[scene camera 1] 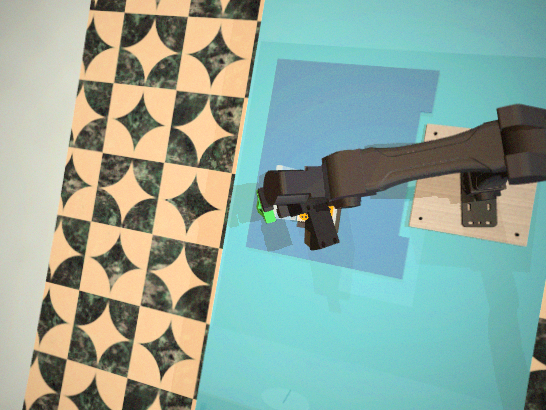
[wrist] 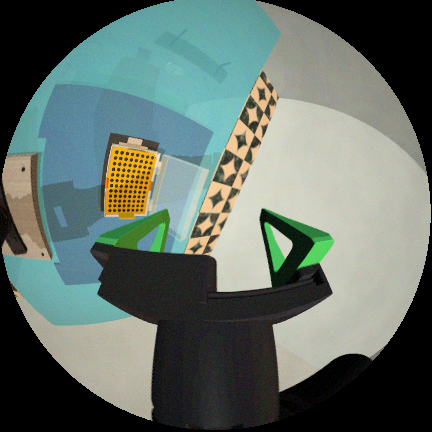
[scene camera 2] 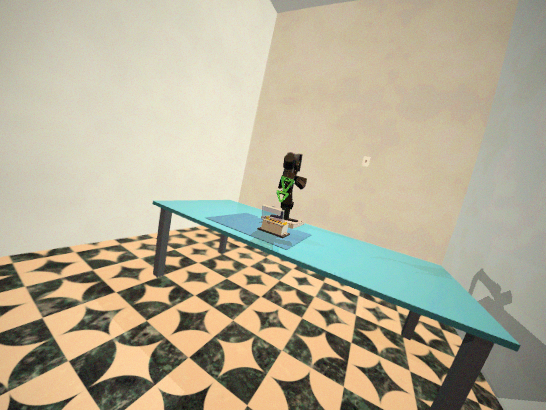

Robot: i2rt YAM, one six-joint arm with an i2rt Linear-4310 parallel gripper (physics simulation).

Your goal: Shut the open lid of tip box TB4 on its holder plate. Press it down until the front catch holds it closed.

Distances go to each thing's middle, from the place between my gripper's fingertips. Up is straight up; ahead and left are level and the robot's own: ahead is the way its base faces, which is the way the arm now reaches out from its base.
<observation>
The clear lid (wrist: 178, 183) lies 10 cm below my hand, 3 cm to the right of it and 1 cm ahead of it.
</observation>
